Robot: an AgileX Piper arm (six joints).
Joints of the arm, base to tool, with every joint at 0 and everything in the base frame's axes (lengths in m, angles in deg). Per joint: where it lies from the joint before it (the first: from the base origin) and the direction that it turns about. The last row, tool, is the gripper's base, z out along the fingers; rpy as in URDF.
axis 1: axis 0 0 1 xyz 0.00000 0.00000 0.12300
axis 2: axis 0 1 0 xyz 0.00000 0.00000 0.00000
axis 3: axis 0 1 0 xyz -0.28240 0.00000 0.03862
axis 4: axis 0.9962 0 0.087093 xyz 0.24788 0.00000 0.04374
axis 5: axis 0 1 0 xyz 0.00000 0.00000 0.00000
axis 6: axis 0.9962 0 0.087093 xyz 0.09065 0.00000 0.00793
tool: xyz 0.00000 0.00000 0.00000 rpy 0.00 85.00 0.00
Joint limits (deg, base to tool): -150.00..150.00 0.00..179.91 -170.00..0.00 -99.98..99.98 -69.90..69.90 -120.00..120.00
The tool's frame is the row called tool.
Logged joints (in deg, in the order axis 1, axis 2, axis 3, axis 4, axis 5, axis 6), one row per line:
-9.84 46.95 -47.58 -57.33 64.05 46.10
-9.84 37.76 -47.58 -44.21 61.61 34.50
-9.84 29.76 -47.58 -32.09 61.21 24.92
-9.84 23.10 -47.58 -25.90 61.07 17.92
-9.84 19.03 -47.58 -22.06 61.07 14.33
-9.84 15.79 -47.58 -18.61 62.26 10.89
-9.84 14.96 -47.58 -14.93 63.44 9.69
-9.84 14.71 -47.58 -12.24 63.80 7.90
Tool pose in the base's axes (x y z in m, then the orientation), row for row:
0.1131 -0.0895 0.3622 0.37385 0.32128 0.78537 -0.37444
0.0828 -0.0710 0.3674 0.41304 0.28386 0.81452 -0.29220
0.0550 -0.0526 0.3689 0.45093 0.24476 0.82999 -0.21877
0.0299 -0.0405 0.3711 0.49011 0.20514 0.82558 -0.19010
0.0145 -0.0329 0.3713 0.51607 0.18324 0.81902 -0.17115
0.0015 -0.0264 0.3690 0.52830 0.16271 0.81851 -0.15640
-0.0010 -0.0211 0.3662 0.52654 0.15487 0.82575 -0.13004
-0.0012 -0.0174 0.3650 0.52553 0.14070 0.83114 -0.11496
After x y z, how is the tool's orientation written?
As a quaternion, w x y z.
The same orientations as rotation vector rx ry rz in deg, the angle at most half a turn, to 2 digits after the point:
47.14 115.24 -54.94
40.90 117.35 -42.10
34.66 117.53 -30.98
28.55 114.89 -26.46
25.21 112.70 -23.55
22.27 112.04 -21.41
21.21 113.11 -17.81
19.28 113.90 -15.75

